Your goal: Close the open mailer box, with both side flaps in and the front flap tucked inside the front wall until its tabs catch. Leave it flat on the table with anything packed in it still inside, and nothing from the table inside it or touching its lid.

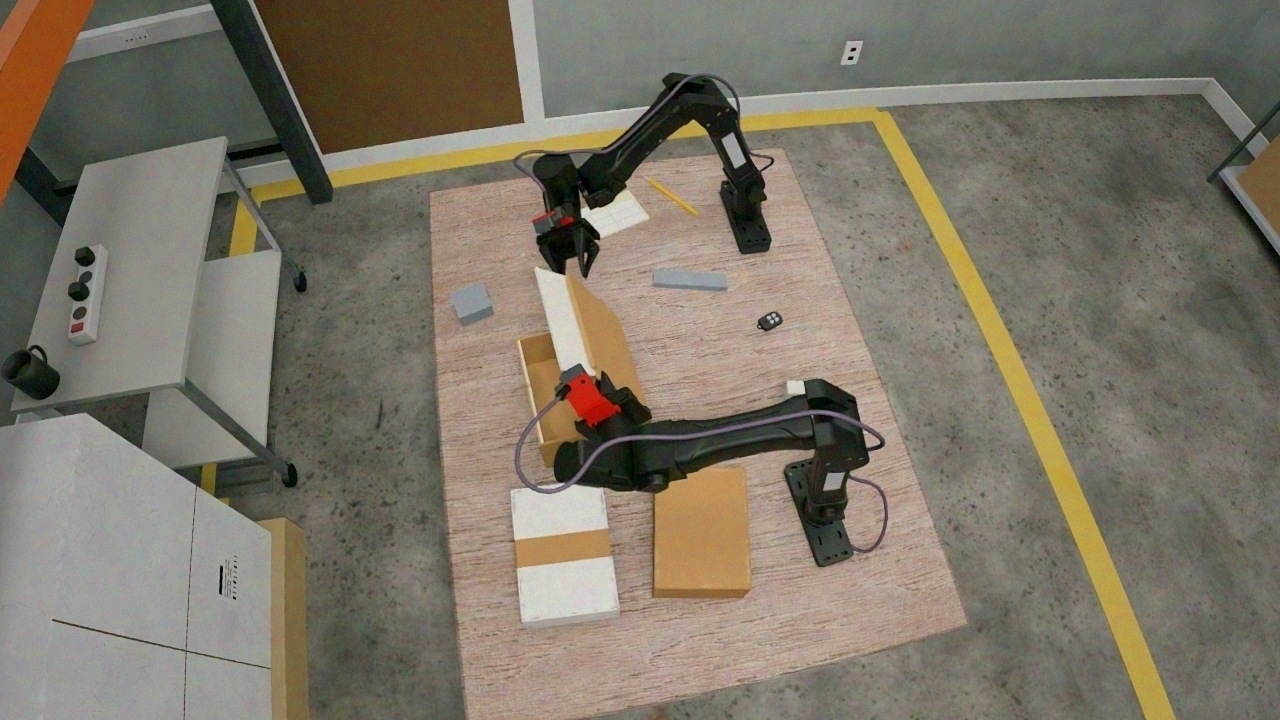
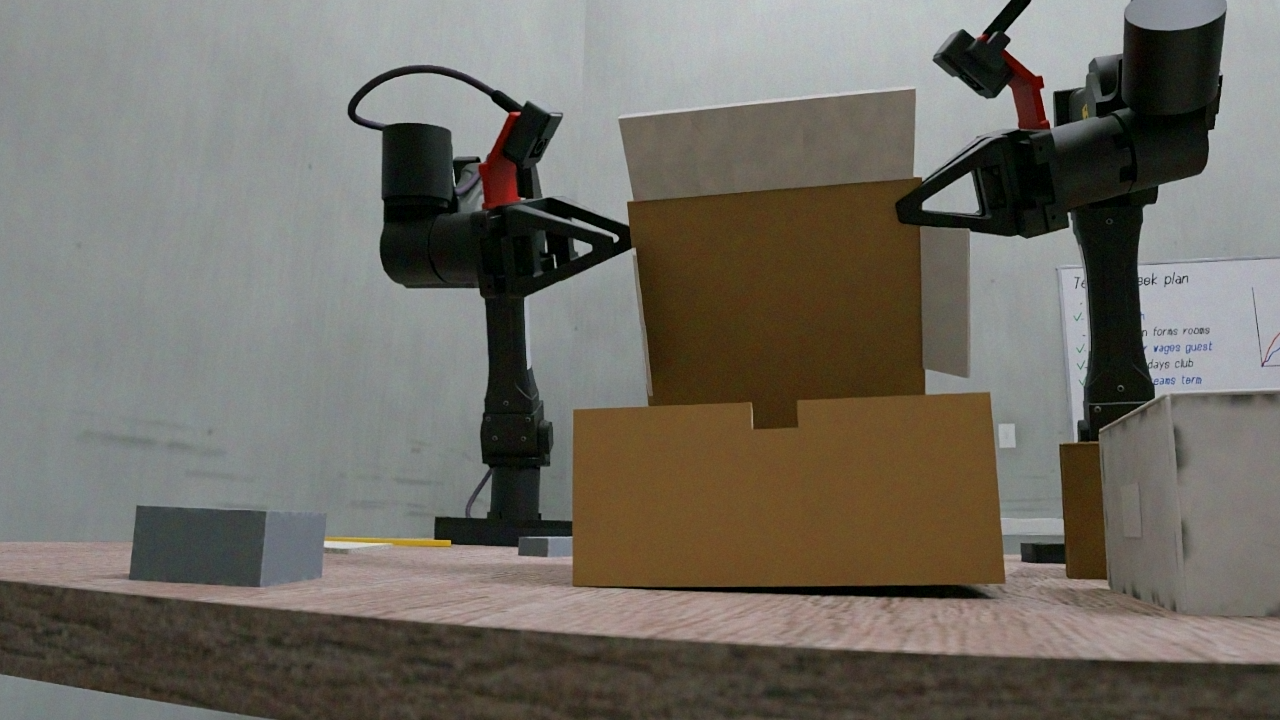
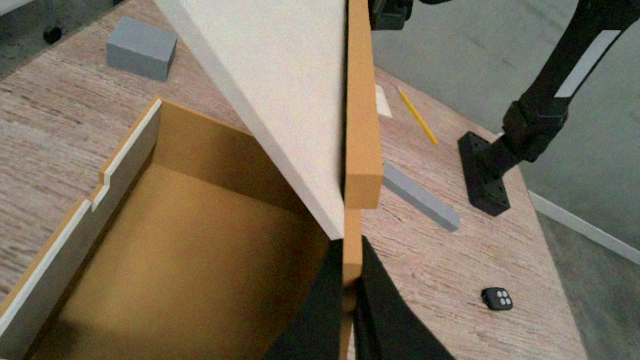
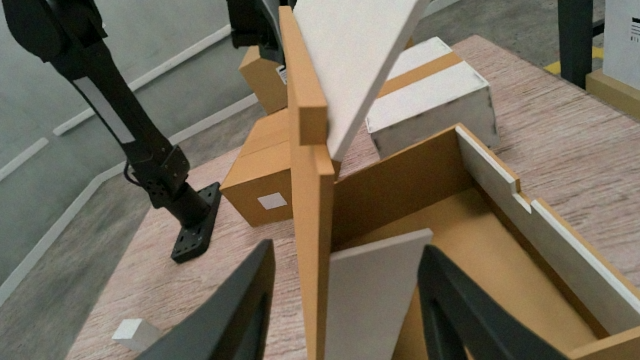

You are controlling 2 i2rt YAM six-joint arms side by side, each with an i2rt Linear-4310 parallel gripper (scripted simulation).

Labels:
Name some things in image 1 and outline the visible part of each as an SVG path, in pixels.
My right gripper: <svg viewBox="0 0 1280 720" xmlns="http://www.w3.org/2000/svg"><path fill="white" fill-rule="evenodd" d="M562 203L562 210L566 214L566 218L560 220L562 226L536 236L536 244L540 246L539 252L552 272L565 276L566 260L576 257L577 253L581 274L587 279L591 266L600 251L600 247L595 242L595 240L601 240L600 233L585 217L582 217L581 208L578 205L573 207L572 203Z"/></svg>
A grey block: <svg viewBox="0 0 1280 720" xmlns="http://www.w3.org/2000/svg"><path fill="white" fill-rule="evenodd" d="M482 281L450 293L462 327L494 315L492 304Z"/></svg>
A grey bar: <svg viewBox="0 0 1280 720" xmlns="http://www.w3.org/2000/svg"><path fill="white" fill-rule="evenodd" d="M654 269L653 288L727 292L728 274Z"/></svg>

